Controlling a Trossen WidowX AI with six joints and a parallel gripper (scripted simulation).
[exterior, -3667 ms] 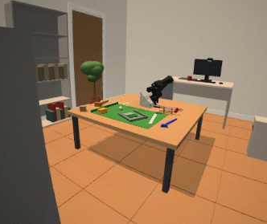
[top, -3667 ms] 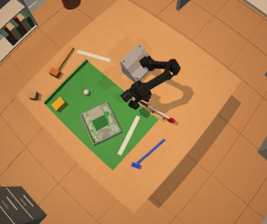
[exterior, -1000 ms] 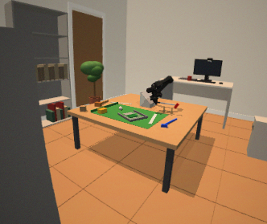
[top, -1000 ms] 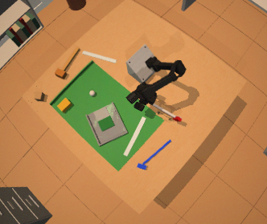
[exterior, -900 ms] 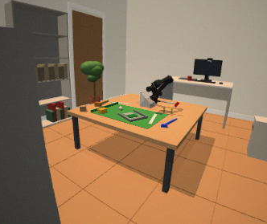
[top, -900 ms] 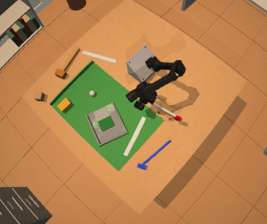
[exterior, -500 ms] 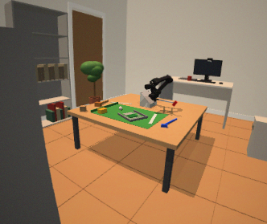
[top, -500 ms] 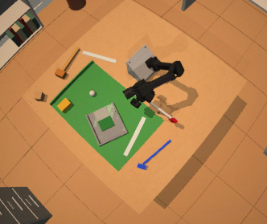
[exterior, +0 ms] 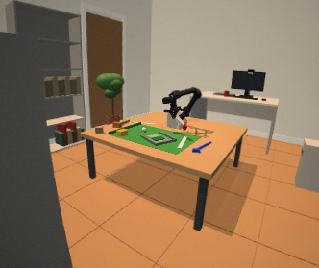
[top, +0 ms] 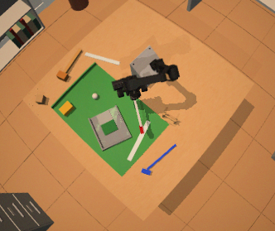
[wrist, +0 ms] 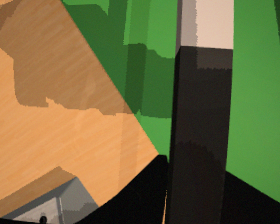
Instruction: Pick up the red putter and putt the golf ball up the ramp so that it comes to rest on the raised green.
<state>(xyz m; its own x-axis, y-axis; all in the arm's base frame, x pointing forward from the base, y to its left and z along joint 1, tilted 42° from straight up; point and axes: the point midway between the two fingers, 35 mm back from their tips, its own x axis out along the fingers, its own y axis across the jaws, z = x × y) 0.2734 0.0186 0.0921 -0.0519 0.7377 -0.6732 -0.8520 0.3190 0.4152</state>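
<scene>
Right now the red putter is 100 mm to the left of my gripper tip, 60 mm ahead of it and 10 mm above it. The rest, counted from my gripper tip: orange block: 390 mm ahead, 310 mm to the right, 110 mm below; then white golf ball: 230 mm to the right, 180 mm ahead, 110 mm below; then blue putter: 410 mm to the left, 170 mm ahead, 120 mm below.
</scene>
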